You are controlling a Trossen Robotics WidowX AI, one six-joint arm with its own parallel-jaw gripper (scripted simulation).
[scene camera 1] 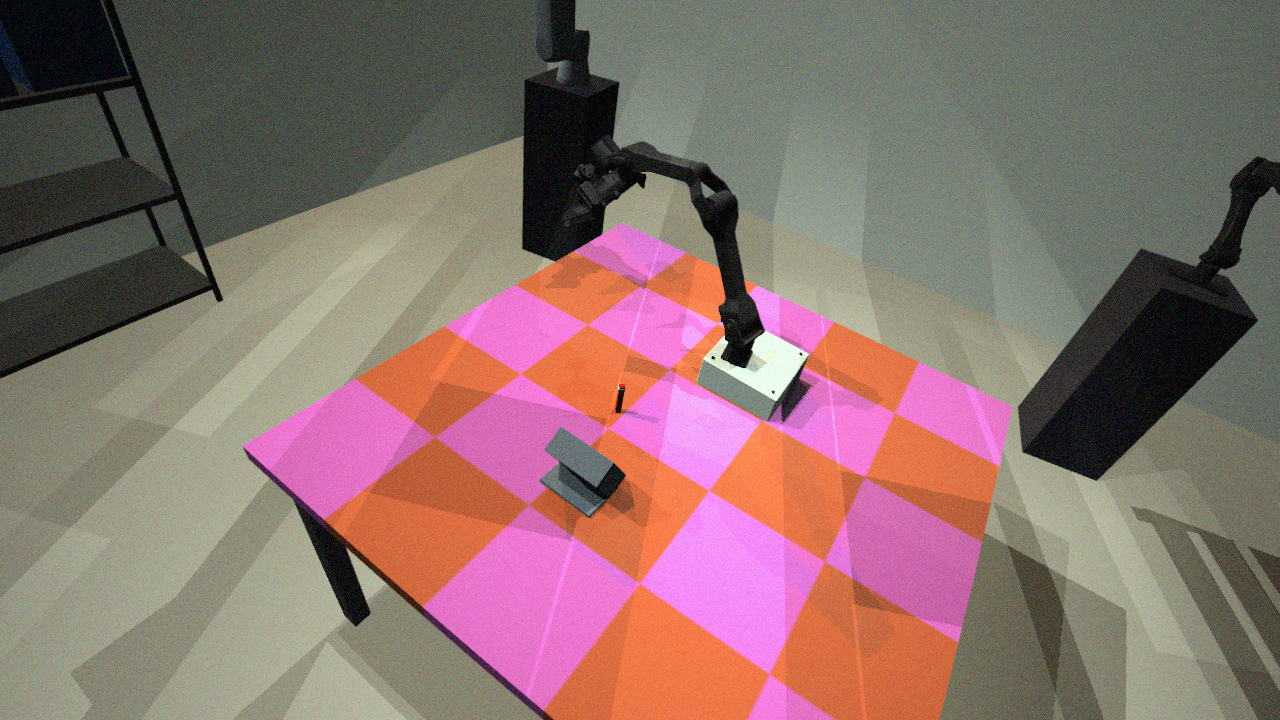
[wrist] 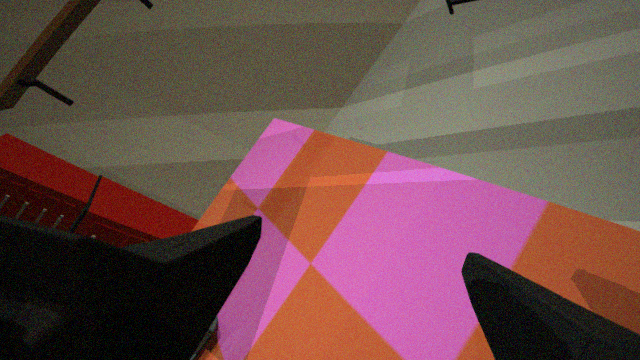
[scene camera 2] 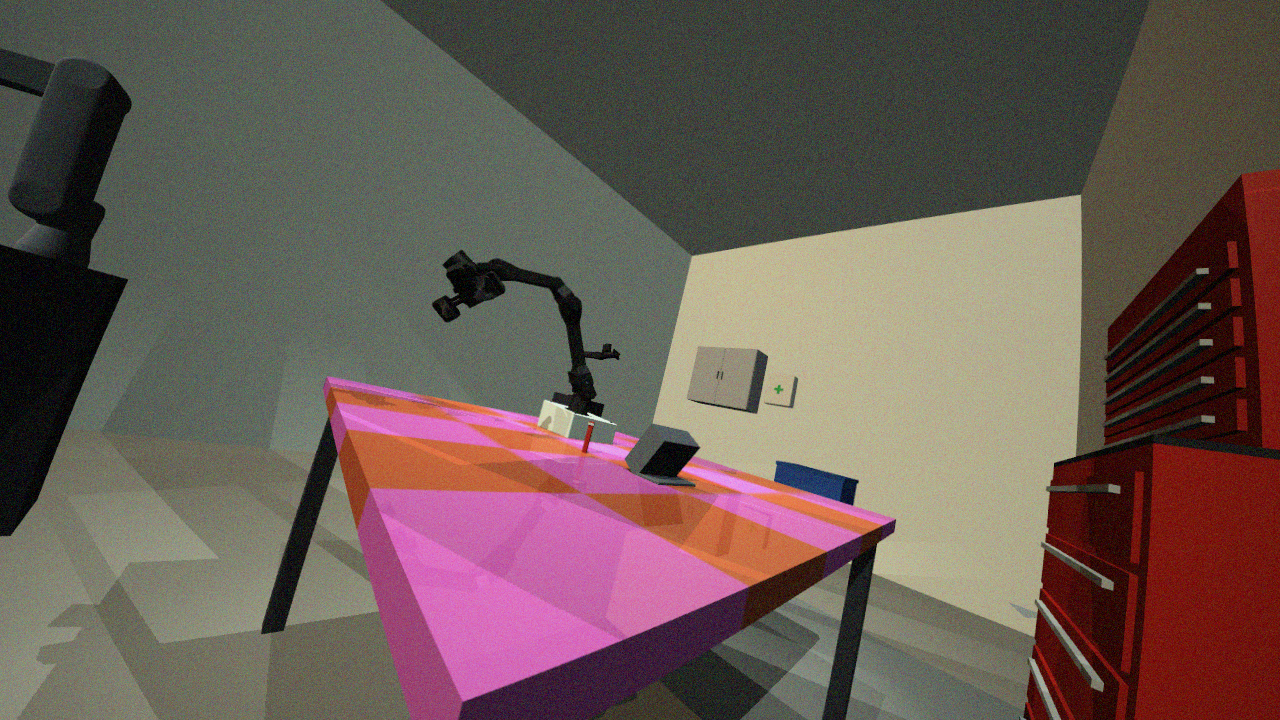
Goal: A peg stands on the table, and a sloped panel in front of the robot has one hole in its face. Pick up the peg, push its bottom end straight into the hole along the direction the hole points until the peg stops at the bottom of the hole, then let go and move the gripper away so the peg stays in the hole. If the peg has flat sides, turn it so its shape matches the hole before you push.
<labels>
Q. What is the gripper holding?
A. Nothing.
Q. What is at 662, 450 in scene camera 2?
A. A sloped panel.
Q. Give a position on a sloped panel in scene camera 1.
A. At 590, 465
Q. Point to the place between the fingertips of the gripper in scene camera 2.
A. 459, 308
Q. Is the gripper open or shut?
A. Open.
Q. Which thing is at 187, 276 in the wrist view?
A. The gripper.
</labels>
